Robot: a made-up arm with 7 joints.
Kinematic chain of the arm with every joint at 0, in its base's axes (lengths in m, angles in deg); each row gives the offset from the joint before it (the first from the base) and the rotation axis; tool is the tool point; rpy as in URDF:
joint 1: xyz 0 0 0.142 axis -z
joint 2: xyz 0 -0.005 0.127 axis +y
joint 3: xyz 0 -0.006 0.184 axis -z
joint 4: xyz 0 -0.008 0.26 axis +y
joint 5: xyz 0 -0.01 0.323 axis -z
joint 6: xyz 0 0 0.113 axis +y
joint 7: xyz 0 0 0.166 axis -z
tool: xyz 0 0 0 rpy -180 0 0
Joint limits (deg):
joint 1: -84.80..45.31
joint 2: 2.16..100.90
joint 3: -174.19..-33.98
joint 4: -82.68..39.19
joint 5: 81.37..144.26
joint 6: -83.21..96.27
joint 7: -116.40..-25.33
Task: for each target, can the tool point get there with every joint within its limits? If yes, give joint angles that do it. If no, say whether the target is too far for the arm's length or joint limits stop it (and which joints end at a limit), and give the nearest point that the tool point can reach.
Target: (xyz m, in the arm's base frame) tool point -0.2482 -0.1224 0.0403
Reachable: no: joint limits stop it (at a limit: joint 1, joint 2, joint 4, joint 5, joint 6) | nearest point -0.0264 -0.4472 -0.1033 | short by 0.419 m
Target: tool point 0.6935 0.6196 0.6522
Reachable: yes | joints -59.01 61.79 -86.18 -26.70 88.07 29.48 -38.60
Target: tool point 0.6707 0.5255 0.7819
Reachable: yes | joints -29.30 60.91 -61.66 11.76 86.74 -45.94 -69.95
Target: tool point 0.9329 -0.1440 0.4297
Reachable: yes | joints -0.51 90.71 -71.01 -26.86 110.41 -60.07 -80.02
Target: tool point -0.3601 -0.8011 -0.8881
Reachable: no: too far | nearest point 0.0227 -0.5497 -0.2968 | short by 0.748 m
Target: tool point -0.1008 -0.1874 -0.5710
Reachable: no: joint limits stop it (at a limit: joint 1, joint 2, joint 4, joint 5) | nearest point 0.1179 -0.3220 -0.3573 | short by 0.334 m
